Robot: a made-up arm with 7 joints.
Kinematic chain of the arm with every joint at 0, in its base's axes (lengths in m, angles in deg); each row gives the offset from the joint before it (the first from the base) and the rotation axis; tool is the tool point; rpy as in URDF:
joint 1: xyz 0 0 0.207 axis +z
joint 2: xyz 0 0 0 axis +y
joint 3: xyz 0 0 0.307 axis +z
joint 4: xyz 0.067 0 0 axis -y
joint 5: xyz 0.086 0 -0.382 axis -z
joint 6: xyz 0 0 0 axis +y
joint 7: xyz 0.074 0 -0.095 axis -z
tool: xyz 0 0 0 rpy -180 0 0
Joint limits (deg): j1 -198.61..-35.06 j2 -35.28..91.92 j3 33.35..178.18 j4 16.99..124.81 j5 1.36..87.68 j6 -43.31..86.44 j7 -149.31..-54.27
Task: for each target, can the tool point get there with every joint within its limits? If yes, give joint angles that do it. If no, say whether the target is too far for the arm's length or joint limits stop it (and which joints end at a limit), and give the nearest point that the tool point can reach.
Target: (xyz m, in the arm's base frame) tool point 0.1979 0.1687 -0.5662
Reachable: no: joint limits stop it (at a limit: joint 1, joint 2, joint 3) | nearest point 0.2618 0.1162 -0.2839 | short by 0.294 m
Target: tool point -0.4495 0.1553 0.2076
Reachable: no: joint limits stop it (at a limit: joint 1, joint 3, joint 5, joint 6) | nearest point -0.4164 0.1997 0.2076 | short by 0.055 m
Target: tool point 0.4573 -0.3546 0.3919
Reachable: yes | joints -144.40 -10.82 103.87 68.57 42.93 31.70 -131.72
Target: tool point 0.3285 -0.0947 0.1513
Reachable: yes | joints -135.76 20.06 110.80 27.30 28.79 63.81 -91.24
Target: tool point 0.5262 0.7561 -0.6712
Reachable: no: too far | nearest point 0.3805 0.2332 -0.1894 | short by 0.726 m
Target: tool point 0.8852 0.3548 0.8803
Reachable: no: too far | nearest point 0.6082 0.2438 0.6696 | short by 0.365 m
